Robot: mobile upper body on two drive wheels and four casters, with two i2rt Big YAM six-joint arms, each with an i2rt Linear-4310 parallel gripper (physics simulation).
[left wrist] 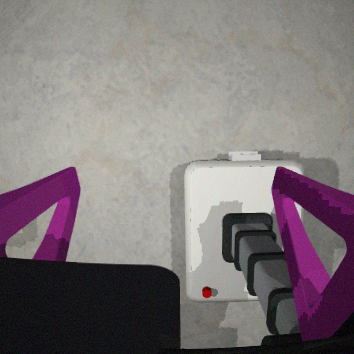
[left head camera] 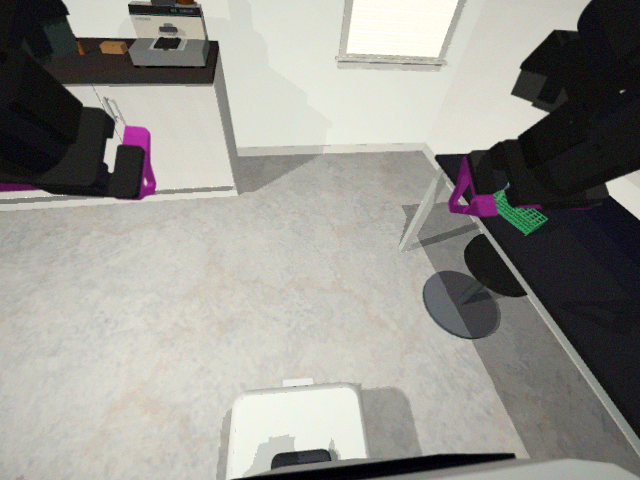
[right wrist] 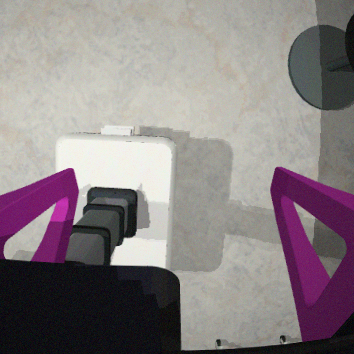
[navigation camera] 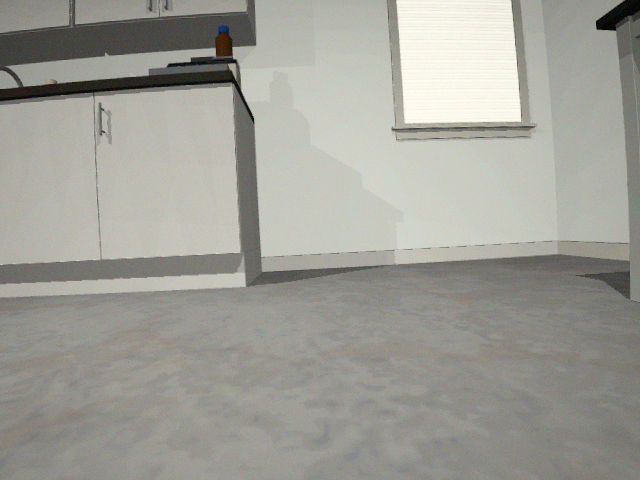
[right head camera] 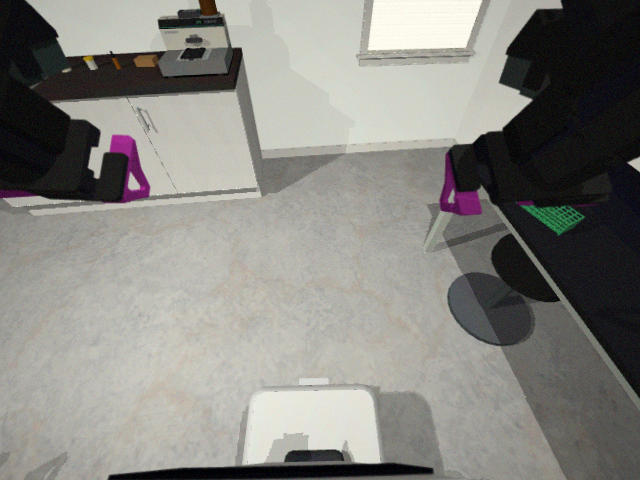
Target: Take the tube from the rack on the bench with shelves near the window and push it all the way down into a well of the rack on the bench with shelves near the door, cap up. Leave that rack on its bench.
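Frame: origin at the left arm's base, x ahead, y left, z up, level; metres.
Seen in the pictures: left gripper, fingertip midpoint: [left wrist: 175, 177] [left head camera: 108, 185] [right head camera: 108, 190]; right gripper, fingertip midpoint: [left head camera: 483, 205] [right wrist: 174, 178] [right head camera: 479, 202].
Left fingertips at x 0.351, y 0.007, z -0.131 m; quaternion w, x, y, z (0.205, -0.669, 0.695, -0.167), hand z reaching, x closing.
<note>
A point is followed by its place in that frame.
A green rack [left head camera: 526, 221] @(x 0.751, y -1.154, z -0.634 m) [right head camera: 562, 221] @(x 0.745, y -1.163, z -0.637 m) sits on the dark-topped bench [left head camera: 573, 294] @(x 0.430, y -1.141, z -0.648 m) [right head camera: 610, 320] @(x 0.369, y -1.088, z -0.648 m) at the right, partly hidden behind my right gripper. No tube can be made out clearly in it. The bench's shelves do not show. My left gripper [left wrist: 175, 177] @(x 0.351, y 0.007, z -0.131 m) is open and empty, hanging over the floor in front of the counter in the head views. My right gripper [right wrist: 174, 178] @(x 0.332, y -0.447, z -0.144 m) is open and empty; in the head views it overlaps the near side of the bench and the rack's upper left part. A second rack does not show.
A white counter [left head camera: 165, 129] @(x 1.673, y 0.523, z -0.803 m) [right head camera: 201, 139] @(x 1.677, y 0.479, z -0.835 m) [navigation camera: 170, 175] @(x 1.678, y 0.472, z -0.920 m) with a grey instrument [left head camera: 170, 51] @(x 1.764, y 0.395, z -0.423 m) [right head camera: 196, 60] @(x 1.765, y 0.389, z -0.420 m) stands at the left. A window [left head camera: 403, 28] @(x 2.437, y -1.050, z -0.387 m) [right head camera: 423, 25] @(x 2.435, y -1.029, z -0.414 m) [navigation camera: 460, 62] @(x 2.435, y -1.028, z -0.175 m) is in the far wall. A round stool base [left head camera: 460, 304] @(x 0.735, y -1.247, z -1.373 m) [right head camera: 488, 310] @(x 0.725, y -1.243, z -1.380 m) [right wrist: 310, 67] @(x 0.735, y -1.152, z -1.379 m) stands beside the bench.
</note>
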